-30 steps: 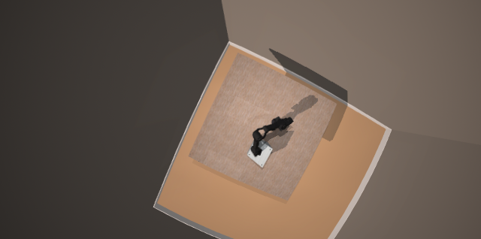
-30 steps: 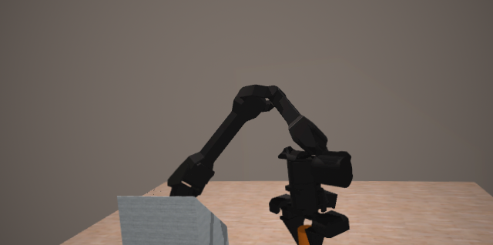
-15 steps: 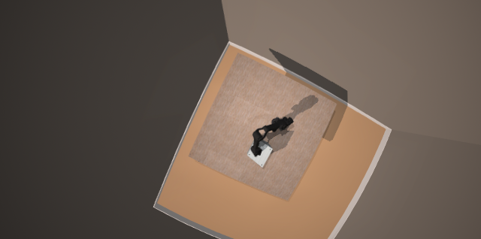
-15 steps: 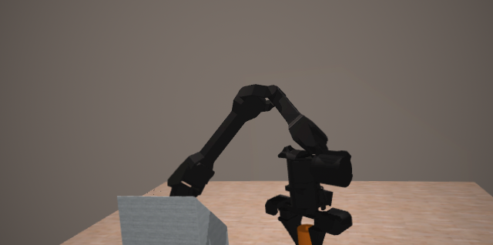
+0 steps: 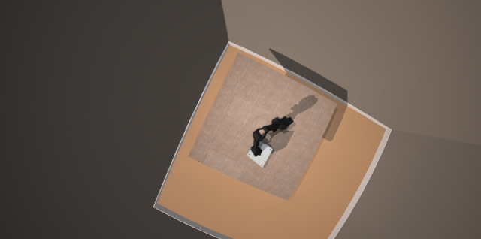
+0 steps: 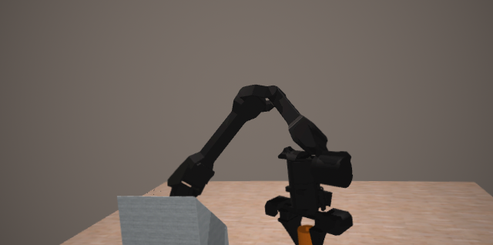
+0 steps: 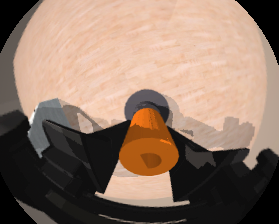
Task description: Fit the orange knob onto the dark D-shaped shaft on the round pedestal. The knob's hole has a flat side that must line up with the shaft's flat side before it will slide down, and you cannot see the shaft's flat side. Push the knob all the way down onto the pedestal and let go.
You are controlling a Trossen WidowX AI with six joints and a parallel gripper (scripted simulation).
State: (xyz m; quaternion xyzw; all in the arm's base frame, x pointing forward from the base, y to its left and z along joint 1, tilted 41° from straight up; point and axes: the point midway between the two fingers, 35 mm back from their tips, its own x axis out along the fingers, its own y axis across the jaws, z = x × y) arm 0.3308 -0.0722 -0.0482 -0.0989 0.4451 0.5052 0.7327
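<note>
The orange knob lies 2 cm above my gripper tip. Round my gripper tip: dark round pedestal (4 cm below).
</note>
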